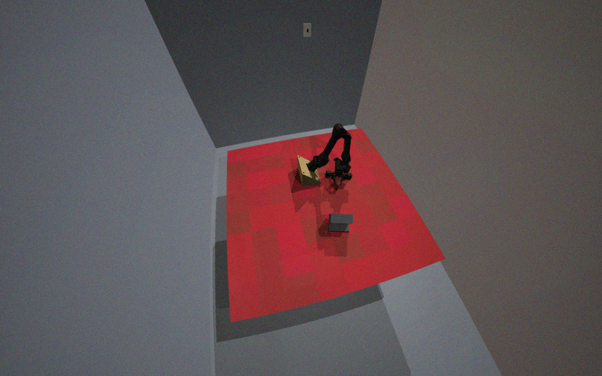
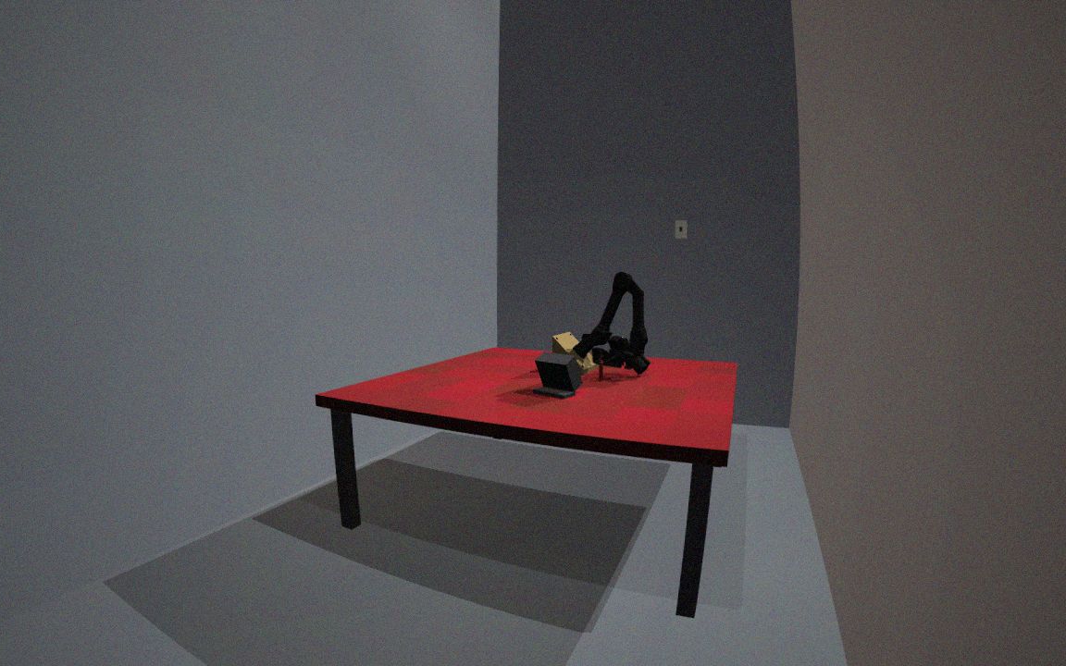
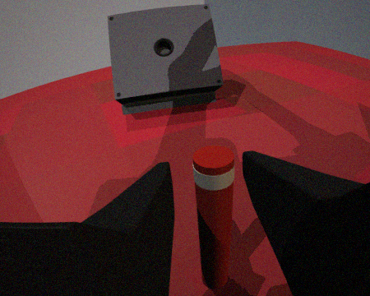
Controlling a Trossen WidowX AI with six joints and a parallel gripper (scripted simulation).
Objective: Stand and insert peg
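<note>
Now: the red peg 10 mm below my gripper tip and 10 mm behind it. Round my gripper tip: grey sloped panel: 240 mm ahead, 90 mm to the right, 10 mm above.
</note>
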